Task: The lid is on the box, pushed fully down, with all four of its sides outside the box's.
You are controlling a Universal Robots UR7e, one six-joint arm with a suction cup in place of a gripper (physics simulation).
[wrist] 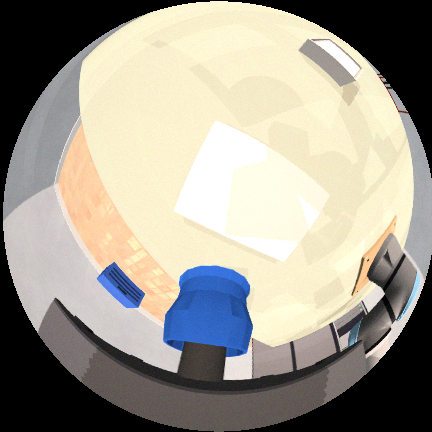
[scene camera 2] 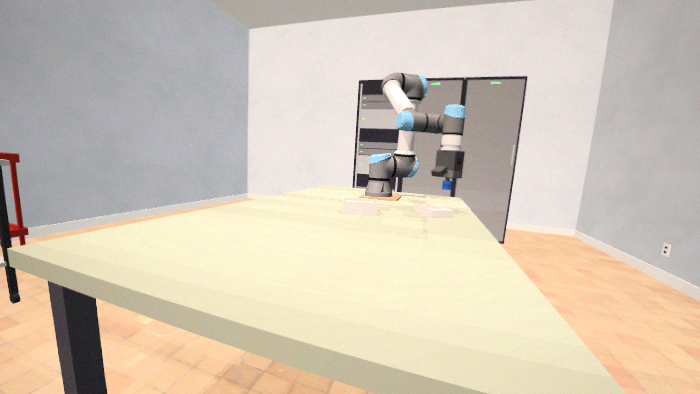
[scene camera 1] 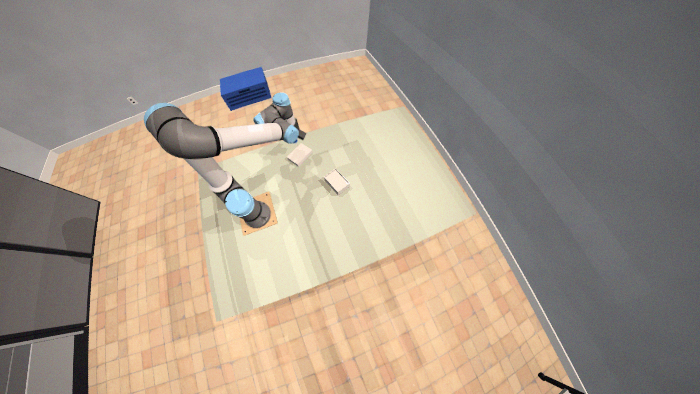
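Seen in the pictures: hand, tool point: (wrist: 213,290) (scene camera 2: 446,189); arm's base, link origin: (wrist: 380,255) (scene camera 2: 378,195) (scene camera 1: 257,214).
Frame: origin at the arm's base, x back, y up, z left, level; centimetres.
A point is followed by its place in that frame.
The open-topped, pale pinkish-white box (scene camera 1: 337,182) {z 7.9, x -47.1, y 3.2 cm} (scene camera 2: 360,208) {z 11.2, x -50.8, y 1.6 cm} (wrist: 327,64) stands on the table (scene camera 1: 425,155) {z 16.9, x -107.3, y -0.9 cm} (scene camera 2: 300,270) {z 21.6, x -100.1, y -0.8 cm} (wrist: 145,100) {z 40.5, x -44.6, y -0.8 cm}. The pale lid (scene camera 1: 300,155) {z 31.9, x -28.9, y 1.8 cm} (scene camera 2: 441,213) {z 37.4, x -33.9, y 0.8 cm} (wrist: 265,195) {z 33.0, x -28.7, y 1.8 cm} lies apart from it on the table, flat with its closed face up, nearer the table edge by the blue chest. In the wrist view the lid is beyond the cup's mouth, and the box is at the upper right. My gripper, a blue suction cup (scene camera 2: 447,185) (wrist: 214,275), hangs above the table near the lid, with nothing on it. In scene camera 1 the cup is hidden.
The arm's base (scene camera 1: 257,215) {z -4.6, x -4.0, y 10.4 cm} (scene camera 2: 379,189) {z 2.5, x -6.3, y 4.1 cm} stands on an orange plate on the table. A blue chest (scene camera 1: 245,89) (wrist: 121,285) stands on the floor by the wall. Dark cabinets (scene camera 2: 492,150) stand behind the arm, and a red-framed cart (scene camera 2: 17,195) stands at the left in scene camera 2.
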